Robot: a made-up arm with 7 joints.
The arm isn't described. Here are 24 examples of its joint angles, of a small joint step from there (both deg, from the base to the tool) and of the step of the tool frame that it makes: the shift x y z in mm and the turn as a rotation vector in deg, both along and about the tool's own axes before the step.
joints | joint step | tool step
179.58 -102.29 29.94 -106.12 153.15 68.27 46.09 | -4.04 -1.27 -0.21 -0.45 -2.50 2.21 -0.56 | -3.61 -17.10 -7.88 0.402 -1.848 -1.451
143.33 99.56 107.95 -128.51 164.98 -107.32 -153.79 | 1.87 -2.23 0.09 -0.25 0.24 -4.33 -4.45 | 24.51 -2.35 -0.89 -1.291 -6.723 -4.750
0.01 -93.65 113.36 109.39 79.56 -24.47 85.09 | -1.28 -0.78 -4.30 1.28 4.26 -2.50 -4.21 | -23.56 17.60 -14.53 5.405 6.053 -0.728
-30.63 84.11 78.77 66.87 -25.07 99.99 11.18 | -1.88 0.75 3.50 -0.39 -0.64 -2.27 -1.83 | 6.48 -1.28 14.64 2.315 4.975 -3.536
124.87 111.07 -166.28 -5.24 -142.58 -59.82 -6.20 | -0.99 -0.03 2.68 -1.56 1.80 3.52 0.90 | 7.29 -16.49 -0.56 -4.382 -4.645 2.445
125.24 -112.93 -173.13 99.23 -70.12 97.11 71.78 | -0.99 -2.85 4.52 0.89 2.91 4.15 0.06 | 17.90 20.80 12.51 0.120 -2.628 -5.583
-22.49 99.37 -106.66 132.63 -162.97 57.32 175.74 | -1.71 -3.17 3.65 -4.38 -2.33 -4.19 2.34 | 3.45 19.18 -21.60 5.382 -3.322 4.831
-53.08 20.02 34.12 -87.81 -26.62 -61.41 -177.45 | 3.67 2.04 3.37 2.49 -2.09 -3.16 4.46 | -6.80 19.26 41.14 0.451 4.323 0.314
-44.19 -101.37 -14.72 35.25 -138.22 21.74 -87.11 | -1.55 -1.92 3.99 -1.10 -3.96 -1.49 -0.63 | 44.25 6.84 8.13 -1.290 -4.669 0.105
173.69 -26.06 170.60 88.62 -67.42 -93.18 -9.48 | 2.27 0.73 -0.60 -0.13 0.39 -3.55 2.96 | -13.19 -1.16 -14.20 -0.290 5.307 2.627
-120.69 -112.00 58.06 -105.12 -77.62 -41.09 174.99 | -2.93 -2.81 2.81 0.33 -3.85 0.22 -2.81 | -1.98 -5.67 2.42 -1.614 5.028 -3.512
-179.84 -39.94 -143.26 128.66 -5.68 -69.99 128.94 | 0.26 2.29 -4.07 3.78 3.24 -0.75 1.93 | -11.37 10.01 21.14 2.461 5.294 -0.013
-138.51 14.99 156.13 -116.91 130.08 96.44 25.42 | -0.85 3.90 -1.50 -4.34 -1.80 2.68 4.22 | -0.92 17.01 -17.58 -6.743 -7.557 0.020
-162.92 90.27 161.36 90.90 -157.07 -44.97 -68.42 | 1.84 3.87 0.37 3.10 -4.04 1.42 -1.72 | -20.76 -1.77 19.62 1.345 0.000 -2.773
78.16 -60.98 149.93 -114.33 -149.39 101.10 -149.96 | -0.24 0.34 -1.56 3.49 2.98 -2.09 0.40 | 0.70 -9.96 17.78 -5.668 -3.392 -0.500
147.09 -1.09 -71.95 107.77 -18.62 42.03 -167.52 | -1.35 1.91 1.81 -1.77 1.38 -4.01 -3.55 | 15.64 -12.70 4.10 -0.310 -5.112 -3.637
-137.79 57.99 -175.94 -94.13 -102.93 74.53 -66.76 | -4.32 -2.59 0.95 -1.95 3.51 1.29 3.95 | -0.78 12.88 34.05 2.980 6.290 5.080
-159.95 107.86 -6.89 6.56 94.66 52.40 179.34 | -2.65 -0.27 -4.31 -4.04 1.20 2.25 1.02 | 18.28 -22.58 23.69 -0.783 -0.188 -3.559
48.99 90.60 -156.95 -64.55 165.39 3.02 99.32 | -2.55 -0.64 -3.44 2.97 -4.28 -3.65 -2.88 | -42.85 34.45 14.01 7.445 4.256 -6.686
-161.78 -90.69 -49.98 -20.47 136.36 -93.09 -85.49 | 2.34 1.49 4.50 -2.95 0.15 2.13 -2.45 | 8.07 -4.78 -21.41 0.581 -4.246 -0.913
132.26 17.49 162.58 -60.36 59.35 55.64 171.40 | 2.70 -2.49 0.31 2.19 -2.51 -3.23 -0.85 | -20.29 37.09 4.56 4.369 -2.147 2.913
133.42 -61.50 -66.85 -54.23 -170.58 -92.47 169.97 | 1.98 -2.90 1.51 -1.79 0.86 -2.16 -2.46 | 11.24 -40.84 11.77 -0.262 -0.215 1.178
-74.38 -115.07 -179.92 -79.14 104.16 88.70 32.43 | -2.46 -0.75 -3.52 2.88 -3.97 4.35 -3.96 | -1.53 -30.24 12.02 -8.439 -1.370 0.171
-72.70 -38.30 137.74 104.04 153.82 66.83 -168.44 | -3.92 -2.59 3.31 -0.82 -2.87 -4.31 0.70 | 36.01 1.25 -1.15 1.713 -7.119 0.956
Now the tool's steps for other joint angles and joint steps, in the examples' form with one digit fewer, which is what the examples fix.
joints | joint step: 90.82 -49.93 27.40 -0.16 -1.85 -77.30 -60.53 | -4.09 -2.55 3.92 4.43 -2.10 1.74 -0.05
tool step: -41.7 31.4 13.2 5.53 -0.98 3.88
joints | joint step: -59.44 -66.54 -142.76 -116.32 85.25 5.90 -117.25 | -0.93 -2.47 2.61 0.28 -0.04 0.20 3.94
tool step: 16.8 -14.4 10.9 0.24 -2.17 1.12
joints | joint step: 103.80 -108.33 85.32 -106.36 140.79 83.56 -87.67 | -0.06 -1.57 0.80 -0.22 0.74 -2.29 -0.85
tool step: -0.5 -4.3 -4.2 -2.77 2.24 -1.71
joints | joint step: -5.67 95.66 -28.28 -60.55 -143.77 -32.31 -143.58 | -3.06 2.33 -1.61 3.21 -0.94 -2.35 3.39
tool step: 15.4 -63.7 4.6 -8.60 -3.38 3.02
